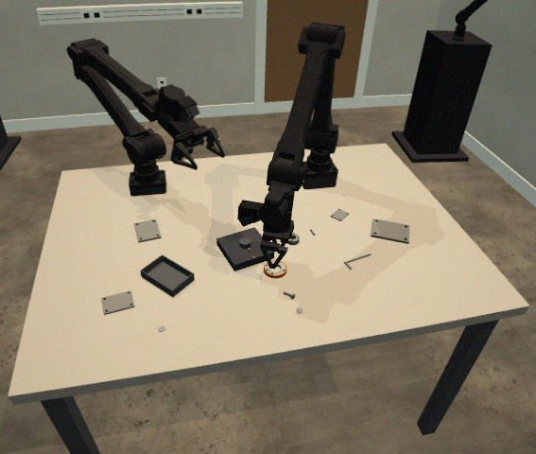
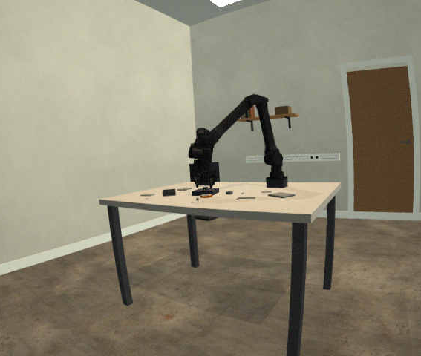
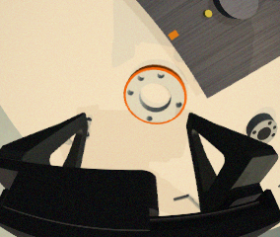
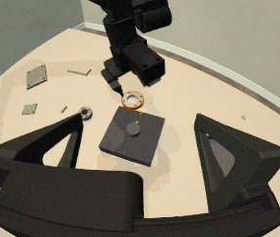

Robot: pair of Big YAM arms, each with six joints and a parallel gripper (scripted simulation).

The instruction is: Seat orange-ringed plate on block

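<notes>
The dark block lies 70 mm behind my left hand, 60 mm to the right of it and 40 mm below it. Also, from my left hand: dark tray: 290 mm to the right, 50 mm below; bolt: 90 mm ahead, 50 mm below, 30 mm to the left.
</notes>
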